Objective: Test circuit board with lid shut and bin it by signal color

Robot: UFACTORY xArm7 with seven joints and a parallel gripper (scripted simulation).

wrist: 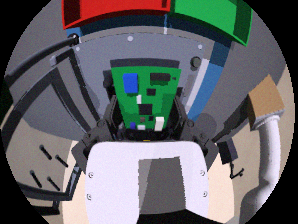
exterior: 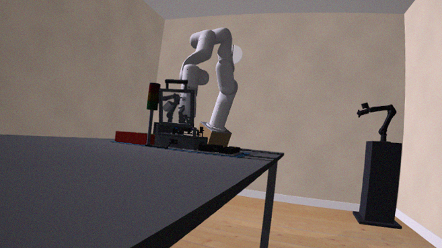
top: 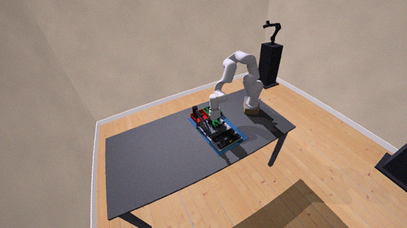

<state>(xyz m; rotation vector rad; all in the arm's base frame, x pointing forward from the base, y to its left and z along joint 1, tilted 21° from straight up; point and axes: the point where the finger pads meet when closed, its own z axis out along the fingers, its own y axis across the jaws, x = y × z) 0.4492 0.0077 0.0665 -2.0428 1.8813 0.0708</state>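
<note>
Now: hand right at the green circuit board. The rest, counted from my hand: red bin (190 mm to the right, 70 mm below, 70 mm ahead); tester plate (20 mm below, 10 mm to the left, 10 mm ahead); clear lid (120 mm ahead, 90 mm above, 10 mm to the left).
</note>
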